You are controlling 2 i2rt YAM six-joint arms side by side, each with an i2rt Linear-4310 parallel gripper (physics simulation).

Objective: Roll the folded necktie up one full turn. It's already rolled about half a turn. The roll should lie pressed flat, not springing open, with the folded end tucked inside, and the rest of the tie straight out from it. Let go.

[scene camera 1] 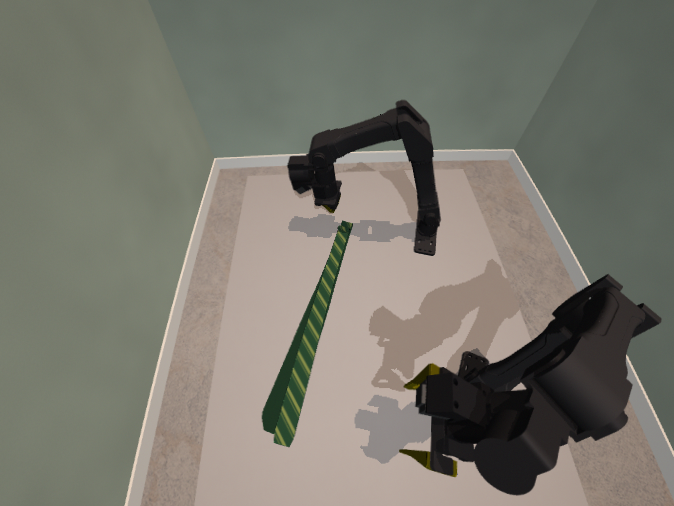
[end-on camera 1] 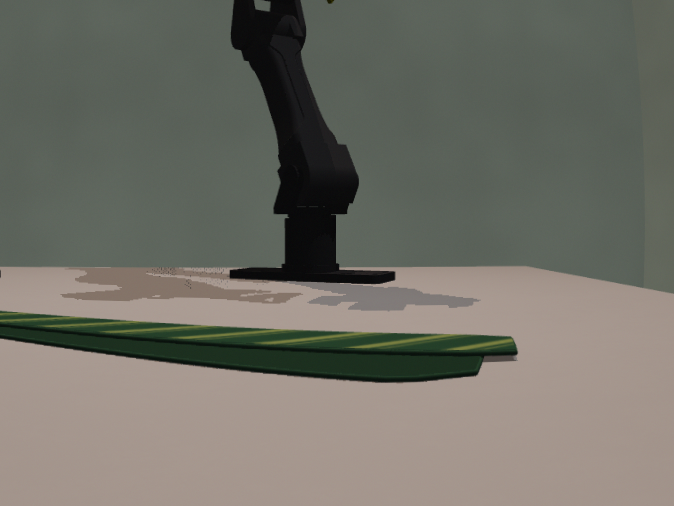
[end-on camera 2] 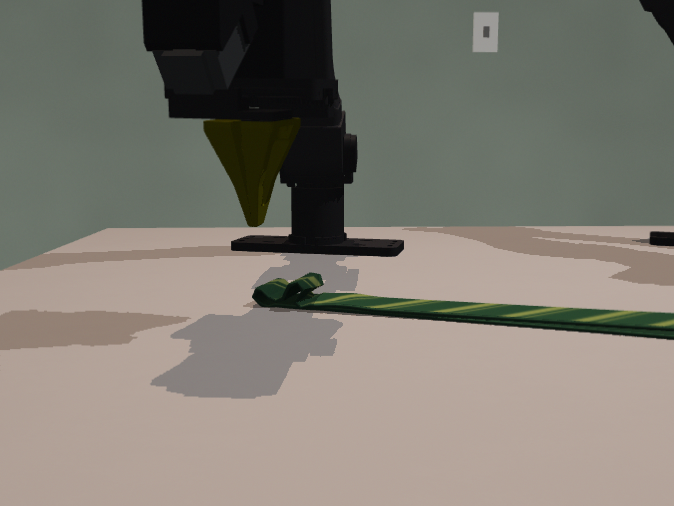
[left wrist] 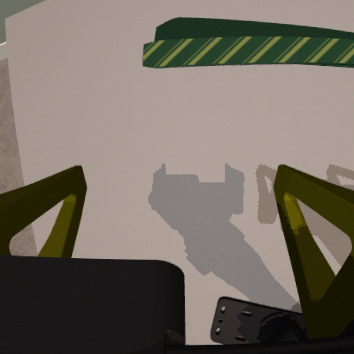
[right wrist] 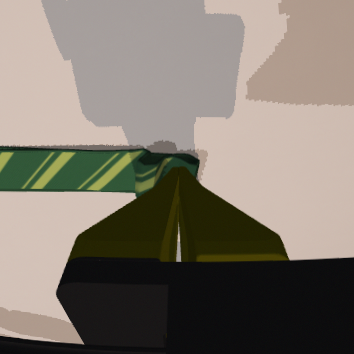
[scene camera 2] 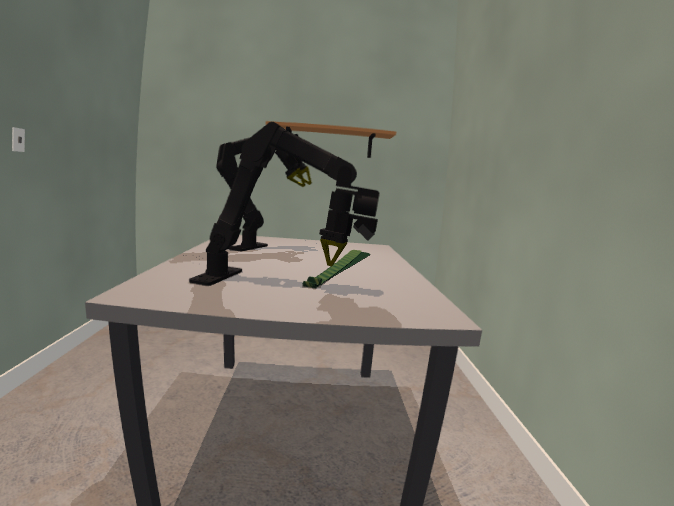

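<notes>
The green, yellow-striped necktie (scene camera 1: 313, 332) (scene camera 2: 342, 266) (end-on camera 1: 304, 340) (end-on camera 2: 462, 308) (left wrist: 240, 52) (right wrist: 65, 170) lies lengthwise on the table, a plain dark green layer showing beside the striped one toward its wide end. At its narrow end a small roll (end-on camera 2: 272, 290) is bent up and over, with its tip raised and a gap under it in end-on camera 2. My right gripper (end-on camera 2: 255, 224) (right wrist: 178, 177) (scene camera 2: 331, 264) is shut and empty, pointing down above the rolled end, apart from it. My left gripper (left wrist: 179, 175) (scene camera 1: 405, 419) is wide open and empty, raised beside the wide end.
The light table (scene camera 1: 272, 272) (scene camera 2: 272, 321) carries both arm bases (scene camera 2: 215, 275) (scene camera 2: 249, 246). Arm shadows fall across it, some over the rolled end. A wooden wall shelf (scene camera 2: 332, 129) shows behind the table in scene camera 2.
</notes>
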